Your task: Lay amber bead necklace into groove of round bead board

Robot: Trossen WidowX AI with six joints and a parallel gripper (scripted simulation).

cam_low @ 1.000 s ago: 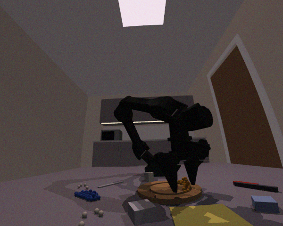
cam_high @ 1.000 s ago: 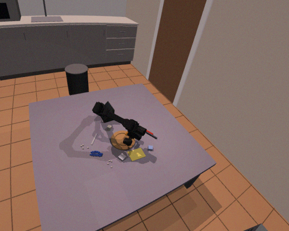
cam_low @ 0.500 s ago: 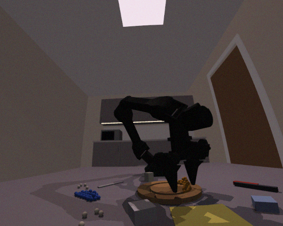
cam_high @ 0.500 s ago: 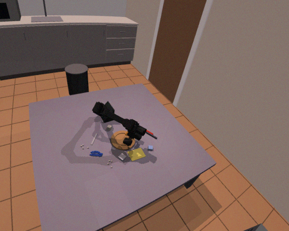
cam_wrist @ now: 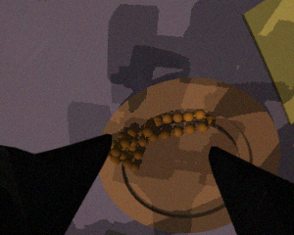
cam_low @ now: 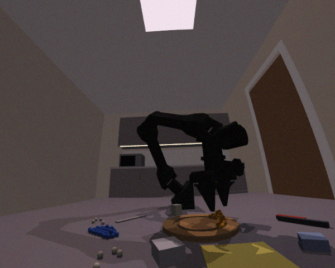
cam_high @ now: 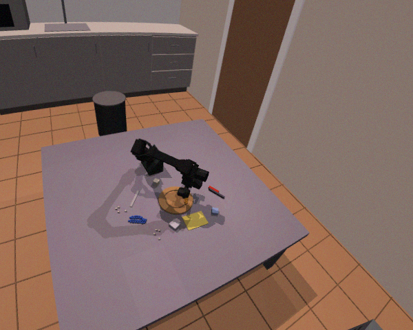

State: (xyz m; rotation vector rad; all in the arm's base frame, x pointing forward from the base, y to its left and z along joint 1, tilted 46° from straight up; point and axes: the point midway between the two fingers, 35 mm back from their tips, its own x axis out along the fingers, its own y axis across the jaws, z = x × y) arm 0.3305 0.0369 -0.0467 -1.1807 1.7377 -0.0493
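The round wooden bead board lies 60 mm to the right of my gripper tip, 40 mm below it and 10 mm behind it. The rest, counted from my gripper tip: blue block (170 mm ahead, 100 mm to the left, 40 mm below); then red-and-black tool (190 mm to the left, 40 mm below, 40 mm ahead); then yellow pad (160 mm ahead, 40 mm below, 30 mm to the right).
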